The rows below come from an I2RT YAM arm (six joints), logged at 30 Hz.
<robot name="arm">
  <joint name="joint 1" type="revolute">
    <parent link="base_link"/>
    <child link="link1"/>
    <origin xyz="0 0 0.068" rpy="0 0 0"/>
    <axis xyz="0 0 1"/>
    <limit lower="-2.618" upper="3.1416"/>
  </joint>
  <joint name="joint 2" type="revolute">
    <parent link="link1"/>
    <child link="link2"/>
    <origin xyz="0.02 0.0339 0.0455" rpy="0 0 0"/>
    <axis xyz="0 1 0"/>
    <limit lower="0" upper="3.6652"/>
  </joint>
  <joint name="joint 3" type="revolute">
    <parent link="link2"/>
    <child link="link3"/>
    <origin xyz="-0.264 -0.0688 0" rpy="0 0 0"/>
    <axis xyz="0 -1 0"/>
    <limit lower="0" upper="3.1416"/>
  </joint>
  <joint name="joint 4" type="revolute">
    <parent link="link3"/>
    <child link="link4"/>
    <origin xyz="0.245 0.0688 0.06" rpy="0 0 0"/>
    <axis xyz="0 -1 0"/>
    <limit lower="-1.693" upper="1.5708"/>
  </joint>
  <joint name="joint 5" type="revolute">
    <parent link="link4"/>
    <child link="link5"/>
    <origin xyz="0.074 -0.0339 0.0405" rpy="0 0 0"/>
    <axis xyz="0 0 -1"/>
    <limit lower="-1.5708" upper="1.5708"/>
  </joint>
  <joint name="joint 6" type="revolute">
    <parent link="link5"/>
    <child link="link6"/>
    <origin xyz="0.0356 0 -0.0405" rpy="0 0 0"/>
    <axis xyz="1 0 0"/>
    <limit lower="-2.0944" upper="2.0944"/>
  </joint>
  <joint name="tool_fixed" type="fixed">
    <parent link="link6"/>
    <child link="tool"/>
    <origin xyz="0 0 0" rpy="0 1.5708 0"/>
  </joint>
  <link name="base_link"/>
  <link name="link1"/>
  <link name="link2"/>
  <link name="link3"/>
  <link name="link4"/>
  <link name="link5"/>
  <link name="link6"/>
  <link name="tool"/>
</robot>
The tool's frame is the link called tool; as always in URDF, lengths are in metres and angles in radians.
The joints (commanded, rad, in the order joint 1, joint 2, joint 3, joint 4, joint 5, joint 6), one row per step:
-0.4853 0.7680 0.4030 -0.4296 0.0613 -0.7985
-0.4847 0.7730 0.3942 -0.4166 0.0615 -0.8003
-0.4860 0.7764 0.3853 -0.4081 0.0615 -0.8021
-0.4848 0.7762 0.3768 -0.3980 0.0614 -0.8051
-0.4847 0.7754 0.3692 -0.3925 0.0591 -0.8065
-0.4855 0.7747 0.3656 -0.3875 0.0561 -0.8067
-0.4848 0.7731 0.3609 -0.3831 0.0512 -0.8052
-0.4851 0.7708 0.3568 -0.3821 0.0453 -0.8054
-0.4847 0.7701 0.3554 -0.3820 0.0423 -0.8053
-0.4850 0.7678 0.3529 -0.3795 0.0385 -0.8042
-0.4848 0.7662 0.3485 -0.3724 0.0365 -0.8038
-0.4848 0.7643 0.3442 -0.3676 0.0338 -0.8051
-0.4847 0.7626 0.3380 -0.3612 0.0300 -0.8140
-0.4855 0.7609 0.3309 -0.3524 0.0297 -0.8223
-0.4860 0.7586 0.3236 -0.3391 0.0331 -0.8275
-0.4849 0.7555 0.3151 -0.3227 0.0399 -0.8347
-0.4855 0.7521 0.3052 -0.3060 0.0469 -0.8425
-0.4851 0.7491 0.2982 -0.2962 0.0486 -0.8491
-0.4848 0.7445 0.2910 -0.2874 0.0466 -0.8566
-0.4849 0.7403 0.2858 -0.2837 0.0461 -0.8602
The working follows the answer.
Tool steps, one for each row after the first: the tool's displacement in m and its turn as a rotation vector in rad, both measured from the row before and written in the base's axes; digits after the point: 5 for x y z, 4 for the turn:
0.00040 -0.00011 -0.00256 -0.0008 0.0015 0.0017
-0.00020 -0.00012 -0.00272 0.0007 0.0040 0.0000
-0.00010 0.00027 -0.00197 -0.0025 -0.0005 0.0034
-0.00042 0.00033 -0.00195 0.0012 0.0009 0.0027
-0.00008 0.00002 -0.00070 0.0008 -0.0028 0.0014
-0.00015 0.00040 -0.00098 0.0034 -0.0033 0.0031
-0.00042 0.00040 -0.00095 0.0040 -0.0012 0.0040
-0.00010 0.00024 -0.00036 0.0022 -0.0005 0.0024
-0.00018 0.00019 -0.00031 0.0020 -0.0037 0.0016
-0.00002 0.00013 -0.00067 -0.0005 -0.0046 0.0013
-0.00019 0.00021 -0.00077 -0.0002 -0.0025 0.0028
-0.00025 0.00030 -0.00130 -0.0039 0.0002 0.0091
-0.00032 0.00004 -0.00140 -0.0065 -0.0001 0.0053
-0.00011 -0.00016 -0.00103 -0.0092 -0.0044 0.0007
-0.00003 -0.00007 -0.00106 -0.0138 -0.0049 0.0012
-0.00032 -0.00022 -0.00144 -0.0139 -0.0038 -0.0003
-0.00028 0.00015 -0.00110 -0.0079 -0.0021 0.0036
-0.00039 0.00034 -0.00103 -0.0064 -0.0032 0.0068
-0.00053 0.00028 -0.00085 -0.0032 -0.0012 0.0027

Tool pose at each row, in the base's axes (x y z in m, rotation vector in rad; rounded; the steps above come from the unrounded poses):
0.13796 -0.07522 0.18733 -0.3551 2.4478 -0.6661
0.13835 -0.07533 0.18477 -0.3581 2.4484 -0.6664
0.13815 -0.07545 0.18205 -0.3595 2.4524 -0.6654
0.13805 -0.07518 0.18008 -0.3644 2.4502 -0.6671
0.13763 -0.07485 0.17814 -0.3676 2.4504 -0.6644
0.13755 -0.07483 0.17744 -0.3678 2.4475 -0.6629
0.13740 -0.07443 0.17646 -0.3687 2.4441 -0.6575
0.13698 -0.07403 0.17551 -0.3714 2.4426 -0.6509
0.13688 -0.07378 0.17515 -0.3732 2.4419 -0.6471
0.13670 -0.07359 0.17484 -0.3728 2.4383 -0.6441
0.13668 -0.07346 0.17417 -0.3727 2.4334 -0.6443
0.13649 -0.07325 0.17339 -0.3751 2.4300 -0.6435
0.13624 -0.07295 0.17210 -0.3877 2.4262 -0.6444
0.13592 -0.07291 0.17070 -0.3965 2.4228 -0.6501
0.13581 -0.07307 0.16967 -0.3993 2.4162 -0.6613
0.13577 -0.07314 0.16861 -0.4043 2.4078 -0.6780
0.13545 -0.07335 0.16717 -0.4080 2.4008 -0.6954
0.13517 -0.07320 0.16607 -0.4146 2.3956 -0.7035
0.13478 -0.07287 0.16504 -0.4238 2.3884 -0.7084
0.13425 -0.07258 0.16419 -0.4278 2.3854 -0.7112

